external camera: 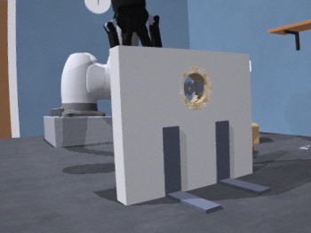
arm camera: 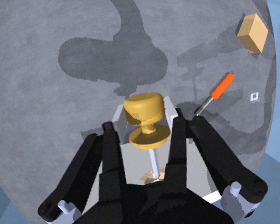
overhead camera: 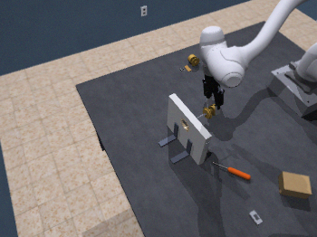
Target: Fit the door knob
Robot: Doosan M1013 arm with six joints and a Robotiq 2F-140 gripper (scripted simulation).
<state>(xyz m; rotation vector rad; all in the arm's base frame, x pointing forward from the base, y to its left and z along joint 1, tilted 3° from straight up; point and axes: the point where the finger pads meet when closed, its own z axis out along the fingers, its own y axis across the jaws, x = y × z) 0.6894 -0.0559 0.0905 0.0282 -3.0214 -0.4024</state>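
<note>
Right now my hand is 160 mm short of the white wooden panel, 10 mm to the right of it and 60 mm above it. Round my hand: brass piece (200 mm behind, 480 mm to the right, 210 mm below); then orange-handled screwdriver (60 mm ahead, 260 mm to the left, 200 mm below); then cardboard box (150 mm behind, 480 mm to the left, 180 mm below).
</note>
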